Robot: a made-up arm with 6 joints. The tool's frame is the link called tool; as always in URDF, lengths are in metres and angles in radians. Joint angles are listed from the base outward.
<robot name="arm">
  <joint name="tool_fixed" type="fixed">
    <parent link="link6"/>
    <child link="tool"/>
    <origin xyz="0 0 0" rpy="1.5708 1.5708 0"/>
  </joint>
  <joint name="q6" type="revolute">
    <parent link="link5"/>
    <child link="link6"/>
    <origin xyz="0 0.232 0" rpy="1.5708 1.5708 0"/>
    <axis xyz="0 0 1"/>
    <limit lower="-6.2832" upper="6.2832"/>
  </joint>
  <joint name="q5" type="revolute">
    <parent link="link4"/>
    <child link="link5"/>
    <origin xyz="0 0 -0.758" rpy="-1.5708 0 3.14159"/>
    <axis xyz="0 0 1"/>
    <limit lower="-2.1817" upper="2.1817"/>
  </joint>
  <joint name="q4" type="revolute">
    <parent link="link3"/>
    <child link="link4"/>
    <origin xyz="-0.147 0 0" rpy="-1.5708 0 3.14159"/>
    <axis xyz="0 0 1"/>
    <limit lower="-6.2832" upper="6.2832"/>
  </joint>
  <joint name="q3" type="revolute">
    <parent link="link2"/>
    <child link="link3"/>
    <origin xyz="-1.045 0 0" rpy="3.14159 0 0"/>
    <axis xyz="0 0 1"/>
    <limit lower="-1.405" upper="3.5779"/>
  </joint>
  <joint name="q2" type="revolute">
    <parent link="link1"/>
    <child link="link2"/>
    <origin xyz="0 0.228 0" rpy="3.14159 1.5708 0"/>
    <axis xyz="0 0 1"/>
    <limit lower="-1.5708" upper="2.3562"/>
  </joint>
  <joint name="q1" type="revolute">
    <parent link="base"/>
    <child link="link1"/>
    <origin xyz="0 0 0.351" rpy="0 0 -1.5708"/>
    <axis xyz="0 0 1"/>
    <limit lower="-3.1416" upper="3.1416"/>
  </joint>
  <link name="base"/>
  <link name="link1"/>
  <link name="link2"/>
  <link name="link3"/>
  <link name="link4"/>
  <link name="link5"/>
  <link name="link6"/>
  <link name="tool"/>
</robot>
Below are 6 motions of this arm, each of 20 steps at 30 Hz.
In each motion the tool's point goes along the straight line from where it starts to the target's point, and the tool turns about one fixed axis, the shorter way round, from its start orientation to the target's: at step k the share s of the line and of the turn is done. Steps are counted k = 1, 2, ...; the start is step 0. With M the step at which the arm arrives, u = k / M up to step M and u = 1 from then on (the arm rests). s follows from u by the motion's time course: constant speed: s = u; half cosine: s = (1 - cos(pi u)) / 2; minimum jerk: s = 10 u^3 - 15 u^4 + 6 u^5.
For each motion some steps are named. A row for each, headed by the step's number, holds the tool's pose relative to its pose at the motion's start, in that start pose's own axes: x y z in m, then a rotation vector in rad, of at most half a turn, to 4 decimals.
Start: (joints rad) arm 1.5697 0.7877 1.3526 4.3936 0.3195 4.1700
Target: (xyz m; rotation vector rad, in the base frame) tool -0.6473 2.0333 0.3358 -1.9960 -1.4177 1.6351
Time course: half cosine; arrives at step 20
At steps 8, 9, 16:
8: -0.1871 0.2354 0.4582 -0.0097 -0.3307 0.2590
9: -0.2284 0.2874 0.5593 -0.0119 -0.4037 0.3162
16: -0.4898 0.6163 1.1995 -0.0254 -0.8658 0.6781

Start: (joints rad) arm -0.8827 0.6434 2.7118 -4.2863 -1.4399 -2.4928
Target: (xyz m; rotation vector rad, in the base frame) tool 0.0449 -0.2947 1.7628 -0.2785 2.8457 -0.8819
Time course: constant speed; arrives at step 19
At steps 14, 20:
14: -0.0348 0.0231 0.0086 0.5973 -0.0002 0.0216
20: -0.0472 0.0313 0.0116 0.8106 -0.0003 0.0293

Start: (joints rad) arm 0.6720 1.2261 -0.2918 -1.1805 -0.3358 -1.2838
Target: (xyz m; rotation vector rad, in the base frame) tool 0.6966 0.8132 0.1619 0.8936 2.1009 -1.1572
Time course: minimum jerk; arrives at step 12
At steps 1, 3, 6, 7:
1: -0.0017 -0.0021 0.0006 -0.0026 0.0007 -0.0021
3: -0.0353 -0.0437 0.0123 -0.0525 0.0144 -0.0427
6: -0.1703 -0.2113 0.0592 -0.2537 0.0694 -0.2064
7: -0.2225 -0.2761 0.0774 -0.3316 0.0906 -0.2697

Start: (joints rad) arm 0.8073 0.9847 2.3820 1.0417 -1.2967 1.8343
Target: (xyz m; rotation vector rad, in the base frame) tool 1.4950 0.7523 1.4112 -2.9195 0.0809 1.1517
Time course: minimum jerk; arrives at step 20
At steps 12, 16, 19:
12: 0.2997 0.2296 0.1888 -0.7675 -0.6225 0.2800
16: 0.4136 0.3170 0.2606 -1.0593 -0.8592 0.3864
19: 0.4385 0.3360 0.2763 -1.1232 -0.9109 0.4097

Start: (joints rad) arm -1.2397 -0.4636 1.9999 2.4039 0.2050 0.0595
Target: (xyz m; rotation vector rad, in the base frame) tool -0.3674 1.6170 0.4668 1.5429 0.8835 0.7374
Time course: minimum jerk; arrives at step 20
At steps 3, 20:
3: -0.0156 -0.0267 -0.0241 0.0147 -0.0100 -0.0258
20: -0.5852 -1.0046 -0.9046 0.5515 -0.3739 -0.9688

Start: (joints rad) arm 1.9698 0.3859 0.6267 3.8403 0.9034 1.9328
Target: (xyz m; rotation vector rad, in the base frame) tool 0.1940 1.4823 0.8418 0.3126 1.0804 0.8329
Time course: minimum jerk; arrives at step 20
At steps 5, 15, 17, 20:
5: 0.0492 -0.0843 -0.0228 0.0534 0.0162 -0.0227
15: 0.4258 -0.7302 -0.1975 0.4626 0.1404 -0.1962
17: 0.4624 -0.7929 -0.2145 0.5022 0.1524 -0.2130
20: 0.4750 -0.8145 -0.2203 0.5160 0.1566 -0.2189

